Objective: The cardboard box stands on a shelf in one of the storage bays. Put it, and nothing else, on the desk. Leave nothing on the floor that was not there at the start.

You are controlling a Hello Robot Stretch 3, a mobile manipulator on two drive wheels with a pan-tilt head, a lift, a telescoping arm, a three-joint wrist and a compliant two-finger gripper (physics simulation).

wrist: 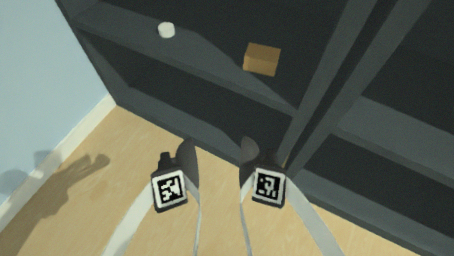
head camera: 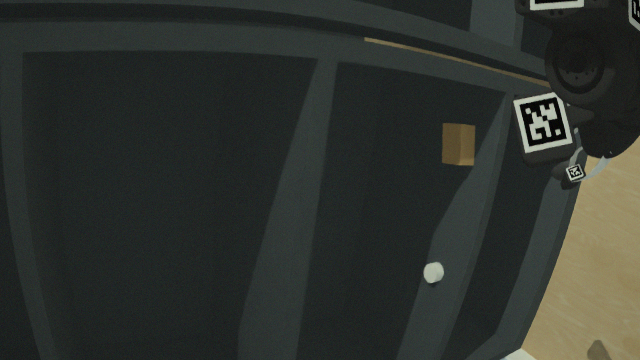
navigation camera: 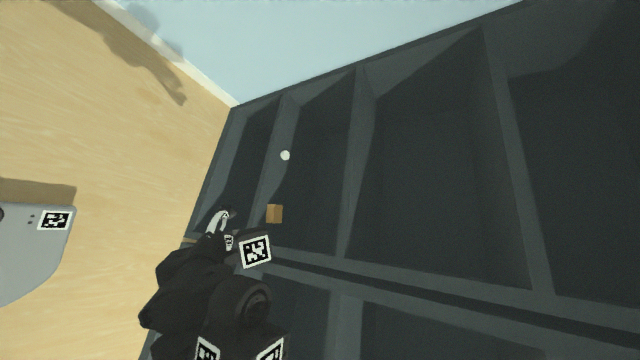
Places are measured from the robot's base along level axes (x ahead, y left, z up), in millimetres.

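Where they show: gripper, between the fingertips: (navigation camera: 230,220).
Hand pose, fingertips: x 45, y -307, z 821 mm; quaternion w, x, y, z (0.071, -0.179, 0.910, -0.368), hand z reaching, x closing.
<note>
Things, the pixels of their top centre, and the offset from my fingertips. Level surfaces: height alone.
- cardboard box, centre of its top: (head camera: 451,143) (navigation camera: 278,213) 425 mm right, 32 mm ahead, 237 mm down
- shelf board, height of its surface: 287 mm down
- small white cylinder, centre of its top: (head camera: 430,273) (navigation camera: 286,154) 469 mm right, 355 mm ahead, 263 mm down
- wooden floor, height of its surface: 820 mm down
The cardboard box (head camera: 458,144) (navigation camera: 274,213) (wrist: 261,59) is a small brown block. It stands on a shelf board (head camera: 462,227) (navigation camera: 282,130) (wrist: 210,65) of a dark grey storage bay, near the upright at one side of it. My gripper (head camera: 573,171) (navigation camera: 223,216) (wrist: 218,155) is open and empty, with its fingers apart. In the wrist view it hangs in front of the bay, apart from the box, and floor shows between the fingers. The desk does not show in these views.
A small white cylinder (head camera: 433,272) (navigation camera: 285,155) (wrist: 166,30) stands on the same shelf, nearer the blue wall (navigation camera: 240,45) (wrist: 45,70). A second dark bay (wrist: 400,117) stands beside the first, across a narrow gap. My grey base (navigation camera: 30,260) is on the wooden floor (navigation camera: 125,145) (wrist: 130,145).
</note>
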